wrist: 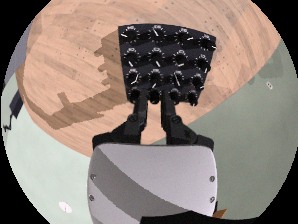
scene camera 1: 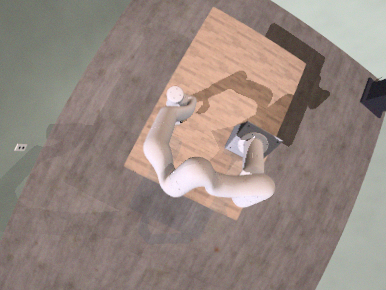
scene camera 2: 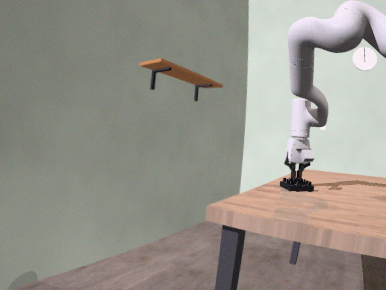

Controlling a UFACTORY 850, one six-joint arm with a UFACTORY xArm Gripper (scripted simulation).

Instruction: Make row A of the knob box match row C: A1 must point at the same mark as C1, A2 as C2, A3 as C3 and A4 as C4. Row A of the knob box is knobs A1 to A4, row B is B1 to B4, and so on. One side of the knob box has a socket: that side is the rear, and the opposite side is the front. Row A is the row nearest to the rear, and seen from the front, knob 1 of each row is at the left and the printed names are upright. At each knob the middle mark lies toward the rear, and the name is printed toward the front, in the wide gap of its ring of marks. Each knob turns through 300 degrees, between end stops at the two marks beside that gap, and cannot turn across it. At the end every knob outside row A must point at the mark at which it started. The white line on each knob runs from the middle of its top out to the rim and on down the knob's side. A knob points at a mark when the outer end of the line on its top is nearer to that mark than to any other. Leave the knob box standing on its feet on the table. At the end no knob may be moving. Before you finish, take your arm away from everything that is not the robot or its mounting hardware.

Labels:
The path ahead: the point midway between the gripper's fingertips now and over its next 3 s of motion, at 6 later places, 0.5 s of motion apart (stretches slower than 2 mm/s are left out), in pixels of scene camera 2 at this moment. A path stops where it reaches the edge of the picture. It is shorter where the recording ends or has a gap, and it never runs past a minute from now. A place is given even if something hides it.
My gripper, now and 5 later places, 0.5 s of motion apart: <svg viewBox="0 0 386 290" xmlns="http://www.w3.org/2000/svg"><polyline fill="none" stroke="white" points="295,180 296,177 296,171 297,168 298,154 299,142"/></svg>

